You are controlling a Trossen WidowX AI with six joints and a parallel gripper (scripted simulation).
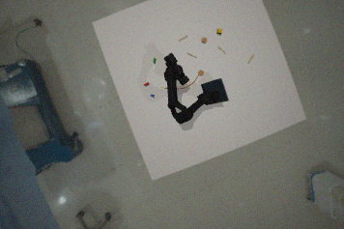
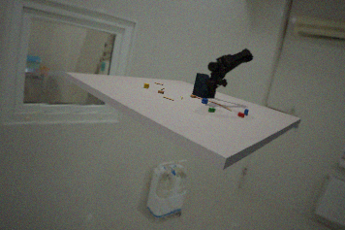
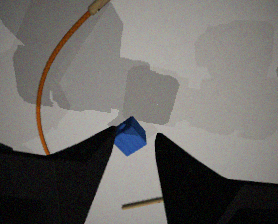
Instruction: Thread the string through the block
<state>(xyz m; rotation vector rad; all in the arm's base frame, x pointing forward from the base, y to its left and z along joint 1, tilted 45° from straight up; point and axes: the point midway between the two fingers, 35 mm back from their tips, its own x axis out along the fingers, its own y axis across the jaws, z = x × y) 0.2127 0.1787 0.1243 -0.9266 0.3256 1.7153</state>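
The blue cube is 40 mm below my gripper tip, 30 mm to the right of it and 10 mm ahead of it. Also, from my gripper tip: green piece (140 mm to the left, 130 mm ahead, 50 mm below); round wooden button (180 mm to the right, 50 mm below, 30 mm behind); thin wooden stick (90 mm behind, 80 mm to the left, 60 mm below).
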